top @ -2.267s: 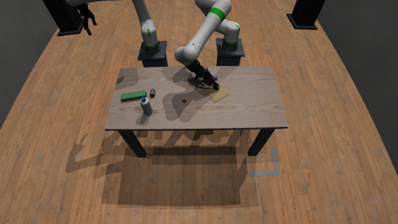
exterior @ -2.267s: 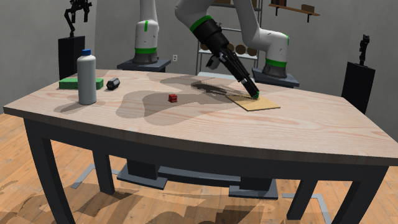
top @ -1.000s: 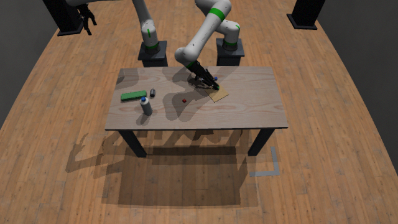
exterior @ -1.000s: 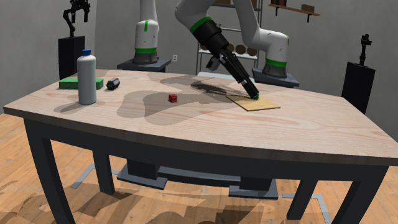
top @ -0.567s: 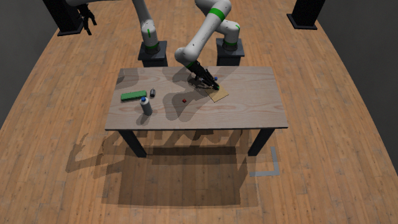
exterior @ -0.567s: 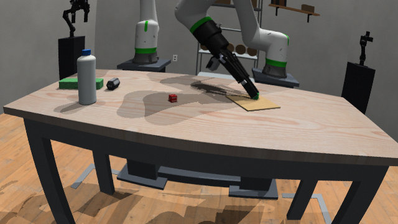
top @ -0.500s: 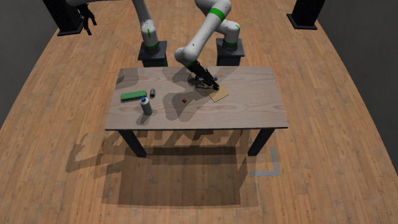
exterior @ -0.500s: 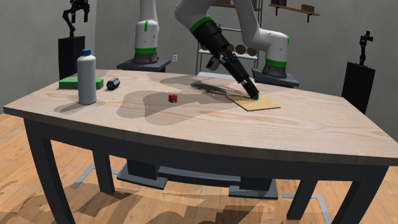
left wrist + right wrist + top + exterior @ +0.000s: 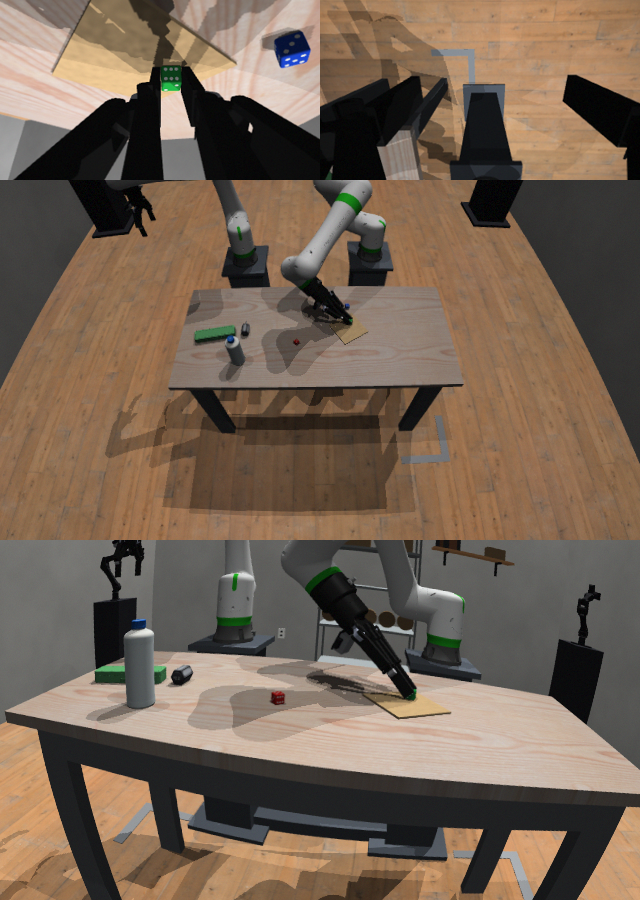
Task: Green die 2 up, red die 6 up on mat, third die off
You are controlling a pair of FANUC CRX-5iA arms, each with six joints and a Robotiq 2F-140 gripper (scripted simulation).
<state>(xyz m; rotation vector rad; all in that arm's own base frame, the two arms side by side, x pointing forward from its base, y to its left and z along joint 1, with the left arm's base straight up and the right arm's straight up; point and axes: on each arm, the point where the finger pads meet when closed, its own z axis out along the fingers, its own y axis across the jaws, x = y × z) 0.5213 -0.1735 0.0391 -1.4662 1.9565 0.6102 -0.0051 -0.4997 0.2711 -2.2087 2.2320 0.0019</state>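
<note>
Now: left hand 10 mm short of the green die, 20 mm to the right of it and 20 mm above it. The rest, counted from my left hand: blue die: 100 mm behind, 20 mm to the left, 30 mm below; tan mat: 40 mm ahead, 10 mm to the left, 40 mm below; red die: 110 mm ahead, 240 mm to the right, 30 mm below.
</note>
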